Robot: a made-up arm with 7 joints.
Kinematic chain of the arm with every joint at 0, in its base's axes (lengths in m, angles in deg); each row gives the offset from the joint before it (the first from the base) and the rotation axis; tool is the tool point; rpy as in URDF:
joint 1: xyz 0 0 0.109 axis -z
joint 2: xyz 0 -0.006 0.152 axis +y
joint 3: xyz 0 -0.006 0.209 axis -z
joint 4: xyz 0 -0.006 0.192 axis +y
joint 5: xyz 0 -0.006 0.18 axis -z
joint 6: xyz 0 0 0.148 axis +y
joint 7: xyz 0 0 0.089 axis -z
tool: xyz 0 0 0 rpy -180 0 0
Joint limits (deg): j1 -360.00..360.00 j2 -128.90..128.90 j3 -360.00..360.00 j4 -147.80..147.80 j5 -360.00..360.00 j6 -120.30..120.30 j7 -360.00..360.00
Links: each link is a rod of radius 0.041 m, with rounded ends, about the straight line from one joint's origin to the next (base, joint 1, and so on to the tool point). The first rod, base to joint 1, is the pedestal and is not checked.
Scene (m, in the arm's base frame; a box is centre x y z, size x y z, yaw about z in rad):
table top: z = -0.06
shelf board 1: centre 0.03 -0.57 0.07 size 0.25 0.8 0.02 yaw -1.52
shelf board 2: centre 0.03 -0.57 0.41 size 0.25 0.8 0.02 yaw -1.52
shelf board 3: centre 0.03 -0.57 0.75 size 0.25 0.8 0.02 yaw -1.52
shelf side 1: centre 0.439 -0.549 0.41 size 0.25 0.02 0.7 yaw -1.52
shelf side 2: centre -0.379 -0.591 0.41 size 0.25 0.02 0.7 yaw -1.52
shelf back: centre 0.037 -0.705 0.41 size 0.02 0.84 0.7 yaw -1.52
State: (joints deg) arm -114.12 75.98 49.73 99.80 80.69 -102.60 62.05
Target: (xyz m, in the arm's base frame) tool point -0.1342 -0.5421 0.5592
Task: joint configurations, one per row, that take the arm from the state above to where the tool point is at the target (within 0.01 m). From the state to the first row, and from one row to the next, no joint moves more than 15 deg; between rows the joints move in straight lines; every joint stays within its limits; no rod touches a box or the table.
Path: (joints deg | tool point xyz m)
1: -128.57 67.97 42.27 99.57 81.26 -102.67 62.05 | -0.1465 0.4458 0.1409
2: -143.02 59.96 34.81 99.34 81.83 -102.74 62.05 | -0.2927 0.3783 0.1886
3: -157.47 51.94 27.36 99.11 82.40 -102.81 62.05 | -0.4053 0.2623 0.2442
4: -171.92 43.93 19.90 98.89 82.98 -102.87 62.05 | -0.4666 0.1132 0.3058
5: -186.37 35.92 12.44 98.66 83.55 -102.94 62.05 | -0.4664 -0.0466 0.3713
6: -200.81 27.91 4.98 98.43 84.12 -103.01 62.05 | -0.4041 -0.1915 0.4375
7: -215.26 19.90 -2.48 98.20 84.69 -103.08 62.05 | -0.2900 -0.2975 0.5013
8: -229.71 11.88 -9.93 97.97 85.26 -103.15 62.05 | -0.1442 -0.3463 0.5592
9: -233.69 20.19 -12.03 86.76 82.16 -98.68 62.05 | -0.1475 -0.4149 0.5649
10: -237.66 28.49 -14.13 75.55 79.06 -94.22 62.05 | -0.1436 -0.4807 0.5650
11: -241.63 36.79 -16.22 64.34 75.96 -89.75 62.05 | -0.1342 -0.5421 0.5592

